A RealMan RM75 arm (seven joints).
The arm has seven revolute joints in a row. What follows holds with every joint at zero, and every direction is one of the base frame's. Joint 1 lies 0.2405 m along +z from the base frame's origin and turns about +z. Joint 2 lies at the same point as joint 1 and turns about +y. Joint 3 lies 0.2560 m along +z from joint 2 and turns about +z. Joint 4 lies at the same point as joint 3 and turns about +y. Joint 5 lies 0.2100 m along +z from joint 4 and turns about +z. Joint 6 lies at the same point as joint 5 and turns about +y. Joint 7 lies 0.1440 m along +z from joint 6 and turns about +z. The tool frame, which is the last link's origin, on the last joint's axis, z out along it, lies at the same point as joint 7; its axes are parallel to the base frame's.
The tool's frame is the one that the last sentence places.
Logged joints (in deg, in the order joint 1, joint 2, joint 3, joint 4, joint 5, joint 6, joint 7), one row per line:
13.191 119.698 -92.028 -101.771 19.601 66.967 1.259
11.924 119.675 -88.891 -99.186 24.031 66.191 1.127
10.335 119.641 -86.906 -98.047 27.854 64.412 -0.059
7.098 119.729 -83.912 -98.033 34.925 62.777 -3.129
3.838 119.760 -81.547 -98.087 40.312 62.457 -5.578
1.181 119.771 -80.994 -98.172 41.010 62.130 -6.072
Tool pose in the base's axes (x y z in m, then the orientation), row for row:
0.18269 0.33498 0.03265 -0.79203 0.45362 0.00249 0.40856
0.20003 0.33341 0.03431 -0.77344 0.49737 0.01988 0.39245
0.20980 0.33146 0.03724 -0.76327 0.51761 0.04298 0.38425
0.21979 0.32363 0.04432 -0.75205 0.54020 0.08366 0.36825
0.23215 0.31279 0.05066 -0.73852 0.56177 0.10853 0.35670
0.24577 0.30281 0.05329 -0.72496 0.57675 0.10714 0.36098
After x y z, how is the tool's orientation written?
As a quaternion, x y z w.
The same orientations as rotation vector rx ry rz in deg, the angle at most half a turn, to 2 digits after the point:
-114.35 65.49 0.36
-112.50 72.35 2.89
-111.45 75.58 6.28
-110.64 79.48 12.31
-109.25 83.11 16.06
-107.03 85.15 15.82

